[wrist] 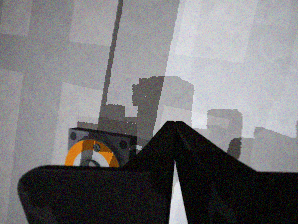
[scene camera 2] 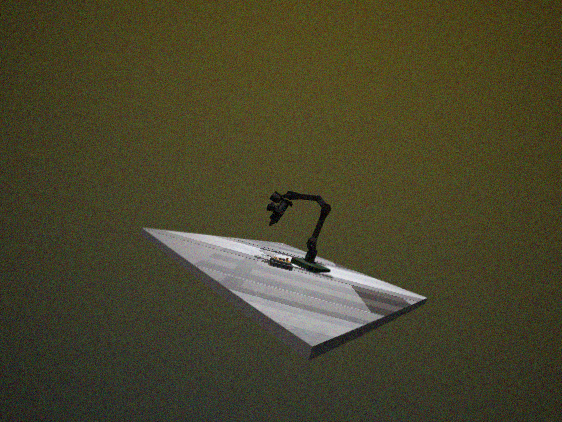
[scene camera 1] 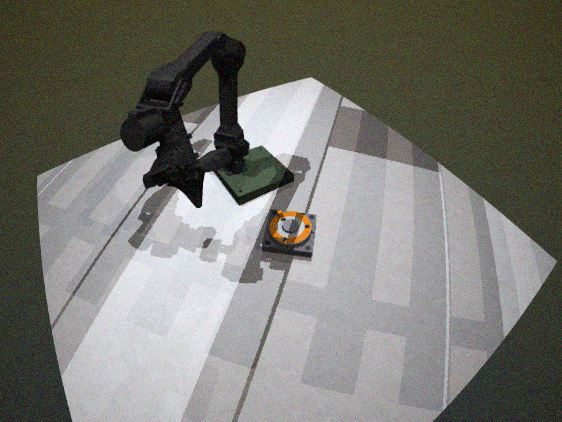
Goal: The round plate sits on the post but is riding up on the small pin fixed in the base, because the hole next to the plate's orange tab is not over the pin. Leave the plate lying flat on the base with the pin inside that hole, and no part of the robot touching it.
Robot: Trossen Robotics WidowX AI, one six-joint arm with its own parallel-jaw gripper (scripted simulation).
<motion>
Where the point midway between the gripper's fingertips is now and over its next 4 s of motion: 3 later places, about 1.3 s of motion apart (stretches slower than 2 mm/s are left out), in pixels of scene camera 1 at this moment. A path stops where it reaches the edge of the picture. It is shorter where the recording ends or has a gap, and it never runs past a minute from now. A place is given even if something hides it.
My gripper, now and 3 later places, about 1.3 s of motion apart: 199, 207; 274, 214; 285, 210; 303, 213
</motion>
